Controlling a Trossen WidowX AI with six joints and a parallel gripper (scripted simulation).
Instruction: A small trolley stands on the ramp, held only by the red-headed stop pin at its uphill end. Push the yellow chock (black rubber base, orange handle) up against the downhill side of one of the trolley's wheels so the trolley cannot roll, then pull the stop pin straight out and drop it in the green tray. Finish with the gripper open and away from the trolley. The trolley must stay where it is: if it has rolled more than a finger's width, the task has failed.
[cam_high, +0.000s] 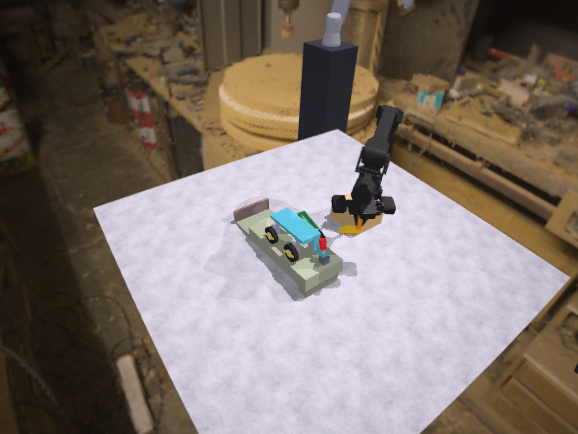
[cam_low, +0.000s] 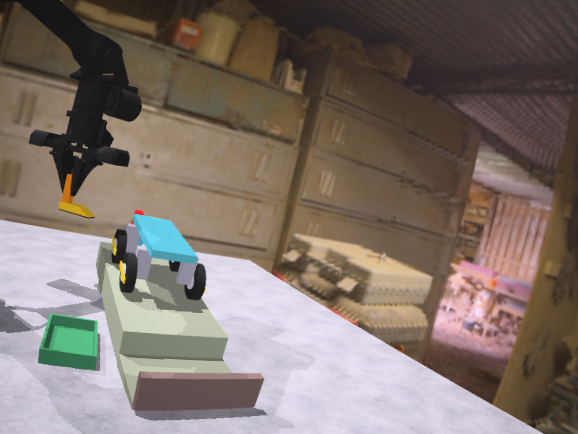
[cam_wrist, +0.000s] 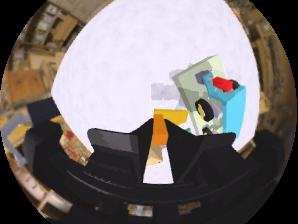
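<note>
Now: the yellow chock 1 cm ahead of my gripper tip, 2 cm to the right of it and 1 cm below it. Also, from my gripper tip: pale green ramp 14 cm ahead, 14 cm to the right, 13 cm below; red-headed stop pin 13 cm ahead, 2 cm to the right, 4 cm below; blue trolley 14 cm ahead, 14 cm to the right, 6 cm below.
</note>
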